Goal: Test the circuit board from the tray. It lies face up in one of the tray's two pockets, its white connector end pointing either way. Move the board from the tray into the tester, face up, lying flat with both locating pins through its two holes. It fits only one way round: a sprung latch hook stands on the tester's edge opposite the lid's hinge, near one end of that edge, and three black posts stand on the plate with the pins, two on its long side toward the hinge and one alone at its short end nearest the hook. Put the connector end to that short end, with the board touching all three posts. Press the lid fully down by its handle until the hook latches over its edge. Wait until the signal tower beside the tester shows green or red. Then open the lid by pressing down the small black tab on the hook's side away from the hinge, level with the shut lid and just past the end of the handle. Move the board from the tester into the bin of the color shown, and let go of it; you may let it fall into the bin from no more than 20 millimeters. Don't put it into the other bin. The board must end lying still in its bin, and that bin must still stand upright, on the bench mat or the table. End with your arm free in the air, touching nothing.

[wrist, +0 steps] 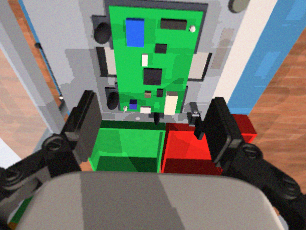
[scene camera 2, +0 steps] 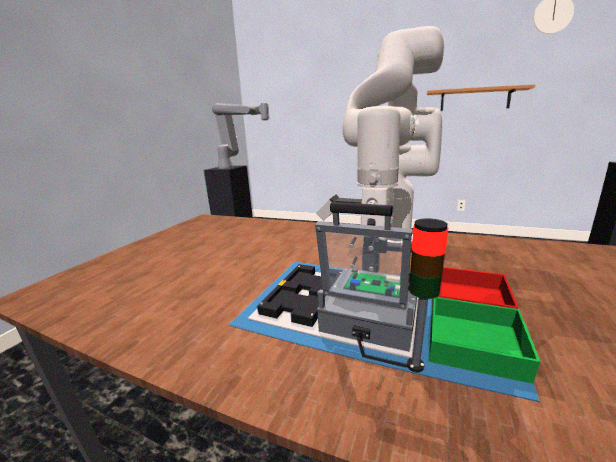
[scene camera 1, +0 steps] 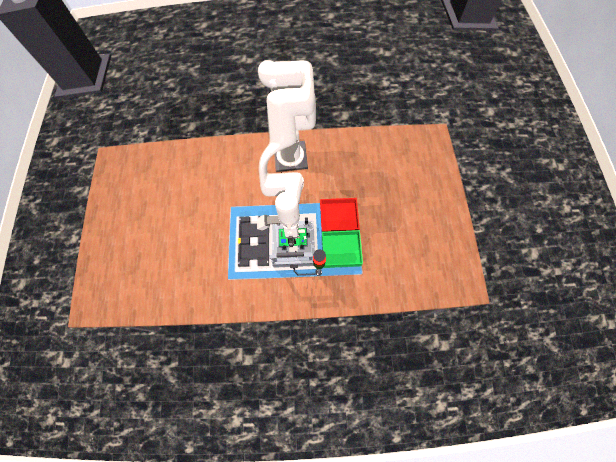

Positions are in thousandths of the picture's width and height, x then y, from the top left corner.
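I can see a red bin in the wrist view (600,667), and a green bin is there too, in the wrist view (426,637). Looking through the other cameras, I find the red bin in scene camera 2 (770,620) and the green bin in scene camera 2 (798,711). The red bin is also visible to me in scene camera 1 (546,464), while the green bin appears in scene camera 1 (558,538).
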